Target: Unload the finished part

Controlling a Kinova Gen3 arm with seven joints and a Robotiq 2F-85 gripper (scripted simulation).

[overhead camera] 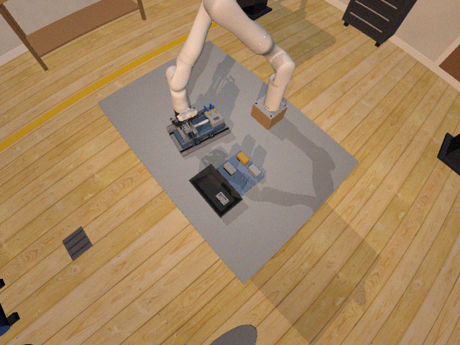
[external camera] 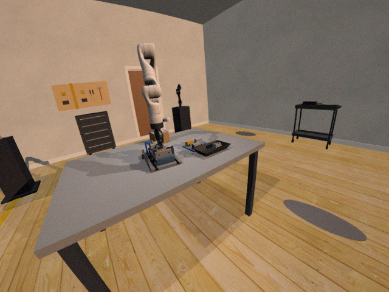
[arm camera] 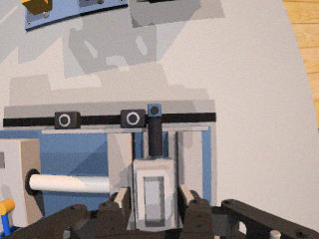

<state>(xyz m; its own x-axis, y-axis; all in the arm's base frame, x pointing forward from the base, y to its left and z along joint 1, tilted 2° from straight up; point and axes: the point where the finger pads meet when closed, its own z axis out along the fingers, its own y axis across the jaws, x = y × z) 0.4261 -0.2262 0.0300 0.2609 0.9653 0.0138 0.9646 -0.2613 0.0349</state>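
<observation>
My hand is 80 mm past the screw rod, 40 mm above it and 30 mm to the right of it. Also, from my hand: blank (300 mm to the left, 90 mm below, 10 mm behind); blue fixture plate (350 mm to the left, 120 mm below, 40 mm behind); orange block (310 mm to the left, 100 mm behind, 90 mm below).
</observation>
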